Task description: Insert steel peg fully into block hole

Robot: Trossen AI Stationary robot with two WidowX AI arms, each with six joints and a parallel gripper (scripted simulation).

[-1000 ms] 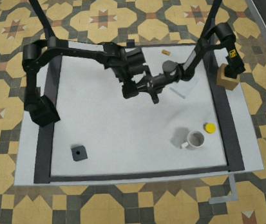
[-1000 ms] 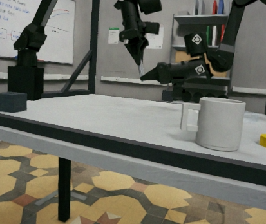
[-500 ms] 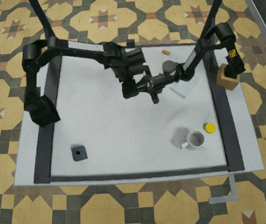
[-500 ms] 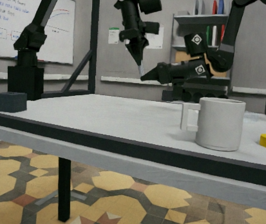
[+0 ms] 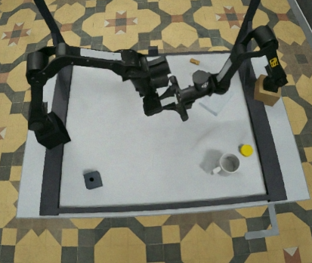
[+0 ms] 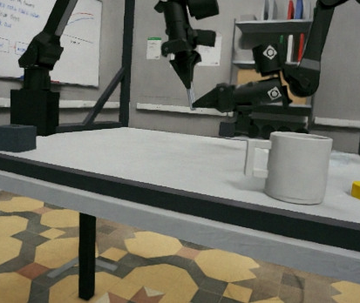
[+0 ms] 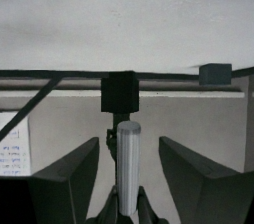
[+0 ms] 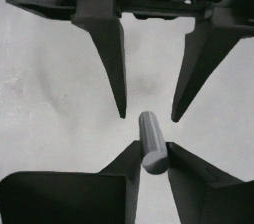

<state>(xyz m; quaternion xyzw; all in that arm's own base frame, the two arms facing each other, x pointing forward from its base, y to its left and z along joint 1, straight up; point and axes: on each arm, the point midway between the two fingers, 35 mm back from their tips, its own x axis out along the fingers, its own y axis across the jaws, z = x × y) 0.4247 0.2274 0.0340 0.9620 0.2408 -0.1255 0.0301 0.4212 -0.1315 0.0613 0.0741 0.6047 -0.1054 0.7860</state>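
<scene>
My right gripper is now 5 cm above the steel peg and 1 cm to the right of it. Also, from my right hand: dark block: 29 cm to the right, 23 cm ahead, 15 cm below; white mug: 29 cm ahead, 24 cm to the left, 15 cm below; plate: 30 cm to the left, 18 cm below, 3 cm behind.
The steel peg lies 40 mm to the right of my left hand and 10 mm above it. Also, from my left hand: yellow disc: 240 mm ahead, 300 mm to the left, 110 mm below; then white mug: 290 mm ahead, 180 mm to the left, 80 mm below; then plate: 30 mm behind, 250 mm to the left, 110 mm below.
</scene>
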